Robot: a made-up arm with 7 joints. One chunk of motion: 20 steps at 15 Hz.
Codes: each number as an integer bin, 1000 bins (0 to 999) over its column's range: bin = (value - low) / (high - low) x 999, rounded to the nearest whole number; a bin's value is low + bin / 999 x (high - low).
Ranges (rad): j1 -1.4..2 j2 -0.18..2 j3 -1.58..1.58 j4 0..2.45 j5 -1.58..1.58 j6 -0.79..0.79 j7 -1.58..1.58
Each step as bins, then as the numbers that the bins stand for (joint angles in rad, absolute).
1 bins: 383 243 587 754 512 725 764
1 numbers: -0.0965 0.3503 0.2768 1.8491 0.0395 0.3566 0.8367
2 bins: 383 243 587 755 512 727 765
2 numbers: -0.0965 0.3503 0.2768 1.8516 0.0395 0.3598 0.8398
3 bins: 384 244 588 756 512 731 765
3 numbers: -0.0931 0.3525 0.2799 1.8541 0.0395 0.3661 0.8398
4 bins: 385 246 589 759 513 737 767
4 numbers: -0.0897 0.3568 0.2831 1.8614 0.0427 0.3756 0.8461
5 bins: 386 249 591 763 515 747 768
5 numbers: -0.0863 0.3634 0.2894 1.8712 0.0490 0.3914 0.8493
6 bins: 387 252 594 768 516 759 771
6 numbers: -0.0829 0.3699 0.2989 1.8835 0.0522 0.4104 0.8588
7 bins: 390 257 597 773 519 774 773
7 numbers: -0.0727 0.3808 0.3084 1.8957 0.0617 0.4341 0.8651
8 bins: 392 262 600 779 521 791 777
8 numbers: -0.0659 0.3917 0.3179 1.9105 0.0680 0.4610 0.8778
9 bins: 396 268 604 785 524 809 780
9 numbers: -0.0523 0.4048 0.3306 1.9252 0.0775 0.4895 0.8873
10 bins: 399 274 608 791 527 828 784
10 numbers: -0.0420 0.4179 0.3432 1.9399 0.0870 0.5195 0.8999
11 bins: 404 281 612 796 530 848 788
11 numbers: -0.0250 0.4332 0.3559 1.9522 0.0965 0.5512 0.9126
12 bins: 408 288 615 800 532 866 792
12 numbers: -0.0114 0.4485 0.3653 1.9620 0.1028 0.5796 0.9252
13 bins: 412 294 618 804 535 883 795
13 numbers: 0.0022 0.4616 0.3748 1.9718 0.1123 0.6065 0.9347
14 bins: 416 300 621 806 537 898 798
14 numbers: 0.0158 0.4747 0.3843 1.9767 0.1186 0.6303 0.9442
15 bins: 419 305 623 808 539 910 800
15 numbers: 0.0260 0.4856 0.3907 1.9816 0.1249 0.6492 0.9505
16 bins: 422 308 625 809 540 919 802
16 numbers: 0.0362 0.4921 0.3970 1.9840 0.1281 0.6635 0.9569
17 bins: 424 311 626 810 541 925 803
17 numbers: 0.0430 0.4987 0.4001 1.9865 0.1313 0.6730 0.9600
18 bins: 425 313 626 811 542 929 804
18 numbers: 0.0464 0.5030 0.4001 1.9889 0.1344 0.6793 0.9632
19 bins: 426 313 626 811 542 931 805
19 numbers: 0.0498 0.5030 0.4001 1.9889 0.1344 0.6825 0.9663
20 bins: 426 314 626 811 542 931 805
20 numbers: 0.0498 0.5052 0.4001 1.9889 0.1344 0.6825 0.9663
